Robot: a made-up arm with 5 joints.
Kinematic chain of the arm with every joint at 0, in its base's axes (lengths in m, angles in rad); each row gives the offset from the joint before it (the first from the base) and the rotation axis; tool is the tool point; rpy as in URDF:
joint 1: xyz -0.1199 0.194 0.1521 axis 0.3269 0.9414 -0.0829
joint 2: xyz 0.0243 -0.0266 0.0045 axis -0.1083 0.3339 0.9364
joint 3: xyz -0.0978 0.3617 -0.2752 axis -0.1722 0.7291 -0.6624
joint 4: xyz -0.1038 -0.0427 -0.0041 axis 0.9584 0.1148 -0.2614
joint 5: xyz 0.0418 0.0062 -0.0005 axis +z
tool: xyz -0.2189 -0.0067 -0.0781 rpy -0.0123 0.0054 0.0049
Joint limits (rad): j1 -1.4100..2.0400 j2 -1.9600..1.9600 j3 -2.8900..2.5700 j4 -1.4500..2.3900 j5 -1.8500..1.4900
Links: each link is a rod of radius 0.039 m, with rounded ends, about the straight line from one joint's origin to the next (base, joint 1, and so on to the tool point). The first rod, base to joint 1, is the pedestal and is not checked.
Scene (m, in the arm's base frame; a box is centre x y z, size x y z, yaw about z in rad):
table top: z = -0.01
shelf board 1: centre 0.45 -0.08 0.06 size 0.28 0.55 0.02 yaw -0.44
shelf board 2: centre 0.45 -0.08 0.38 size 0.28 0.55 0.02 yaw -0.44
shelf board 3: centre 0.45 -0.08 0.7 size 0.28 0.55 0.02 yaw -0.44
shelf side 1: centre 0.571 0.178 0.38 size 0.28 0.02 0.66 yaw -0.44
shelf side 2: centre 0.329 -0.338 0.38 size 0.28 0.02 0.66 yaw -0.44
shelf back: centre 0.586 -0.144 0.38 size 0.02 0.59 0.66 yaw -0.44
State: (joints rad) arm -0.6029 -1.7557 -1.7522 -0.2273 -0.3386
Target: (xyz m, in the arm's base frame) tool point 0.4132 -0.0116 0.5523
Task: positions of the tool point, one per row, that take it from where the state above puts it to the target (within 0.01 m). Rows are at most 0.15 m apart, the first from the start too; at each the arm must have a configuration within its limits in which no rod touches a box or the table.
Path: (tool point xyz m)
1: 0.4498 0.0233 0.2184
2: 0.3932 0.0443 0.2210
3: 0.3287 0.0774 0.2173
4: 0.2609 0.1232 0.2088
5: 0.2846 0.0935 0.3097
6: 0.2779 0.0753 0.4287
7: 0.2358 0.0719 0.5523
8: 0.3031 0.0360 0.5704
9: 0.3648 0.0087 0.5693
10: 0.4132 -0.0116 0.5523

